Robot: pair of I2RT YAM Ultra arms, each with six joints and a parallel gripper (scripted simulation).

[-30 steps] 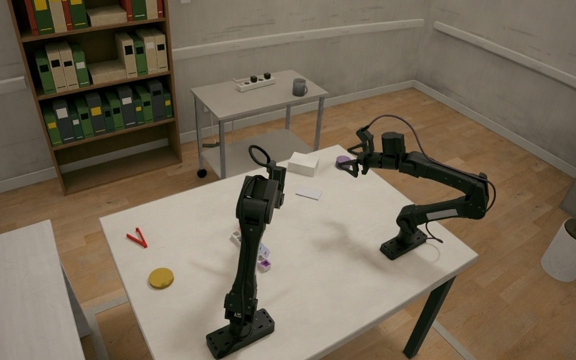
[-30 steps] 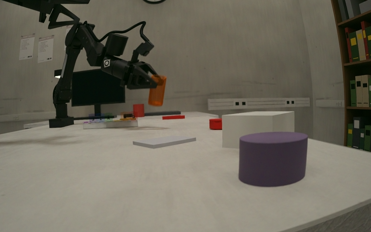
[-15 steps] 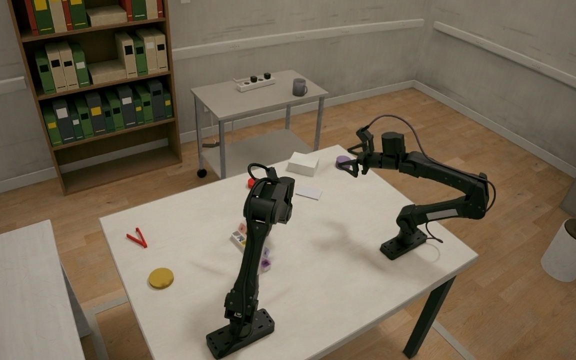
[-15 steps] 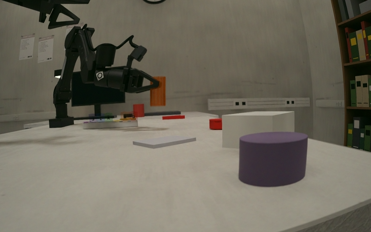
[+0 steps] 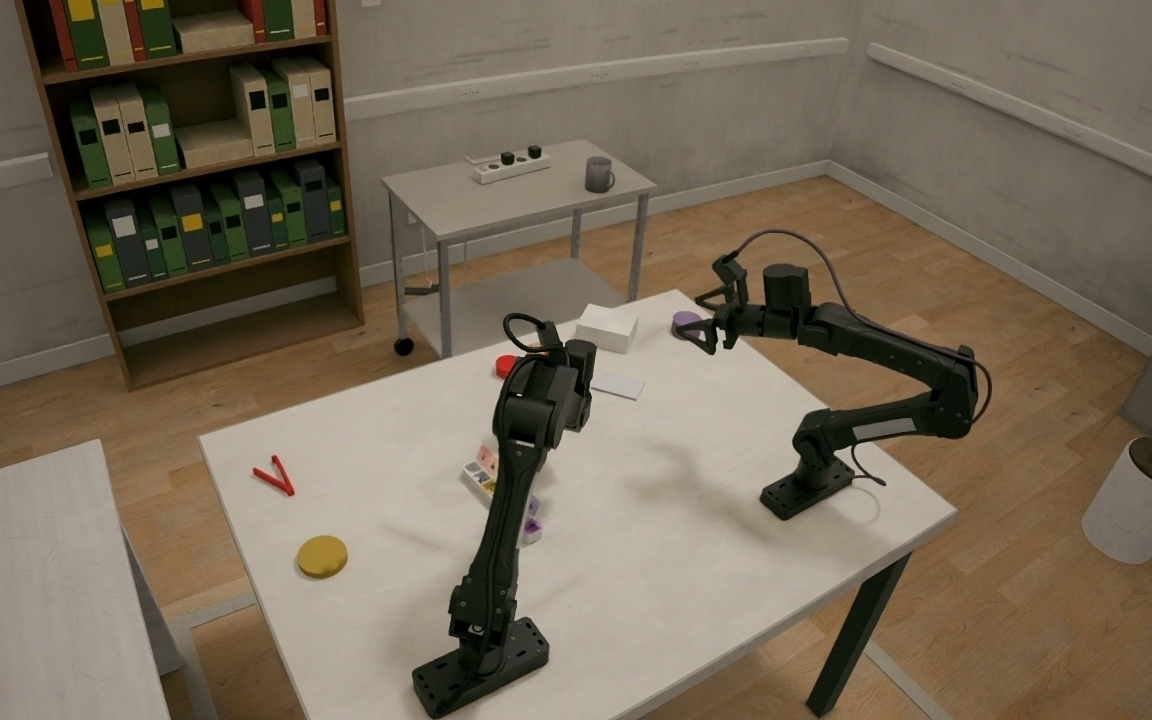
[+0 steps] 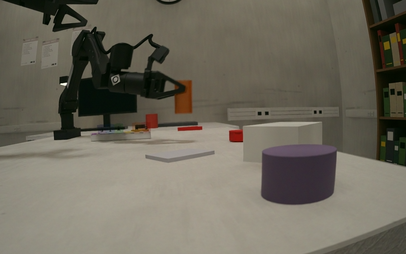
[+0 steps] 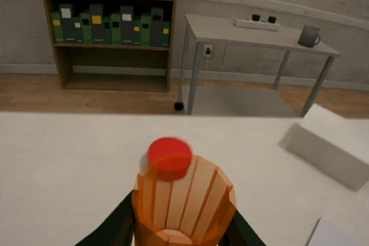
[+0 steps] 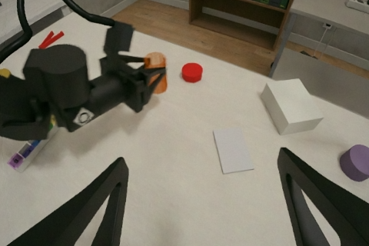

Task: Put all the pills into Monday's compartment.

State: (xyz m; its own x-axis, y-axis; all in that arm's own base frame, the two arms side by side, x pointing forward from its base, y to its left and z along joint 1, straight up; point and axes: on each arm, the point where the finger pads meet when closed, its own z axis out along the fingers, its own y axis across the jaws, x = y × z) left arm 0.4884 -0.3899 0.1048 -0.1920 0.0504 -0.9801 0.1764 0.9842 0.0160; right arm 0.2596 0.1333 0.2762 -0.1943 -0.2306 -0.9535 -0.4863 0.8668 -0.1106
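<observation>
Now: the red cap 130 mm ahead of my left hand, 120 mm below it and 20 mm to the right of it. Also, from my left hand: white box (280 mm to the right, 130 mm ahead, 110 mm below); then flat white card (190 mm to the right, 130 mm below, 30 mm behind); then orange pill bottle (40 mm below).
</observation>
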